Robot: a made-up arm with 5 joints.
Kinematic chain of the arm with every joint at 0, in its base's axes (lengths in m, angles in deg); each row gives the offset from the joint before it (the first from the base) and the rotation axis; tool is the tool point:
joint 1: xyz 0 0 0.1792 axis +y
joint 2: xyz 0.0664 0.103 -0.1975 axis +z
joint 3: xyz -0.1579 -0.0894 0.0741 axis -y
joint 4: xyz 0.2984 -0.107 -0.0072 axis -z
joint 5: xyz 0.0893 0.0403 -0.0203 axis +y
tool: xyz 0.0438 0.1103 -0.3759
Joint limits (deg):
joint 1: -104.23..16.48
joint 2: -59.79..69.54
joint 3: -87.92..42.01
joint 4: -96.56..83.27
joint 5: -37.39..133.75
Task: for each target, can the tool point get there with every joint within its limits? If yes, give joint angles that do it. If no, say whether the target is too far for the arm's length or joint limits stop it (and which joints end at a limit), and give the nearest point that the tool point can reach.
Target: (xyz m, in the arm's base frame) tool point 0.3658 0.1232 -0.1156
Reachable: yes | joints -6.28 -9.53 28.88 -62.78 -12.77
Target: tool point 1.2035 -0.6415 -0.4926
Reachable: no: too far | nearest point 0.7328 -0.3890 -0.2298 | short by 0.595 m
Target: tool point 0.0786 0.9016 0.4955
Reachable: no: joint limits stop it (at a limit: joint 2, joint 5) | nearest point 0.0793 0.6103 0.4984 | short by 0.291 m
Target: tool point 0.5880 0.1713 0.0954
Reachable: yes | joints -75.53 1.68 -20.16 -52.77 -13.24
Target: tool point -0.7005 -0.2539 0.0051
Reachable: no: joint limits stop it (at a limit: joint 1, joint 3, joint 4) | nearest point -0.5287 -0.1711 0.0226 | short by 0.191 m
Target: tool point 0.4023 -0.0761 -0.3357
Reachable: yes | joints -64.09 38.70 -70.08 -46.00 -16.95
